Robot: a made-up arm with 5 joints. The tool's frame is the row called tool.
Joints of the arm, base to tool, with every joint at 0 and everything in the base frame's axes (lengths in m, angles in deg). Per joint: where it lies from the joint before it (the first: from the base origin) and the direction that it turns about. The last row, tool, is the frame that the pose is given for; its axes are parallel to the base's.
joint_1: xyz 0 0 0.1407 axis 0 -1 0
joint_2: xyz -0.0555 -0.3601 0.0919 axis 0 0 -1
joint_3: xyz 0.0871 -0.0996 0.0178 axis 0 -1 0
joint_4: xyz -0.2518 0.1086 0.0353 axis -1 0 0
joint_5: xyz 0.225 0.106 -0.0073 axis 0 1 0
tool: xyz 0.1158 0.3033 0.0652
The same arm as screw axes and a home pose.
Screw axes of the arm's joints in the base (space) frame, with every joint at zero. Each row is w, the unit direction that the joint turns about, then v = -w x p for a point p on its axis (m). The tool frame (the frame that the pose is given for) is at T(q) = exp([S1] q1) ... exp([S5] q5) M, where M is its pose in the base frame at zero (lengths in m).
S1: w 0 -1 0 v 0.1407 0 0
S2: w 0 0 -1 v 0.3601 -0.0555 0
S3: w 0 -1 0 v 0.2504 0 -0.0316
S4: w -1 0 0 v 0 -0.2857 -0.3511
S5: w 0 1 0 v -0.2784 0 0.0048
M: xyz 0.1206 0.0582 0.3436 (m) rpy 0 0 0 (deg, as in URDF)

